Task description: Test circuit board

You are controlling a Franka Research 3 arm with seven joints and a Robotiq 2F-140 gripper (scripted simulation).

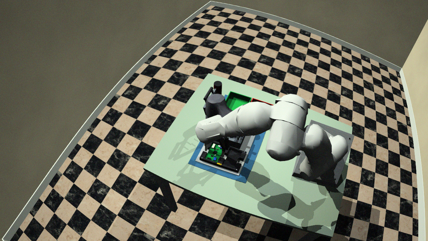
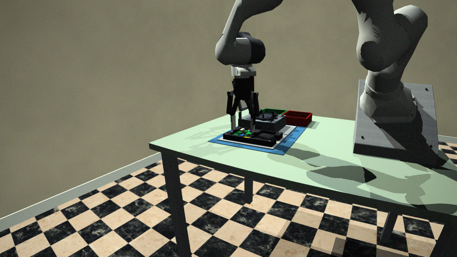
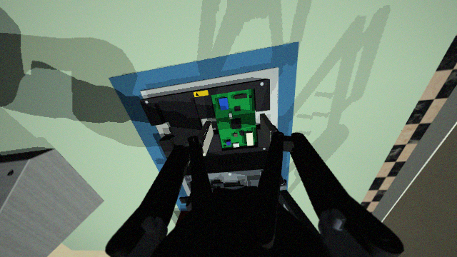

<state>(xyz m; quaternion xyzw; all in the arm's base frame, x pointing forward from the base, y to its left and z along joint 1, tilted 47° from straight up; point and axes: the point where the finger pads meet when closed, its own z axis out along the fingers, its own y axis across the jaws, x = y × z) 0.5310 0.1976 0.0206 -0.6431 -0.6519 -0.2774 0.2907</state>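
Right now my hand is 4 cm above the green circuit board. From my hand the other things lie so: tester plate 16 cm to the right, 3 cm behind, 2 cm above; then tester lid 17 cm to the right, 13 cm above, 9 cm ahead; then green bin 37 cm to the right, 4 cm below, 1 cm ahead.
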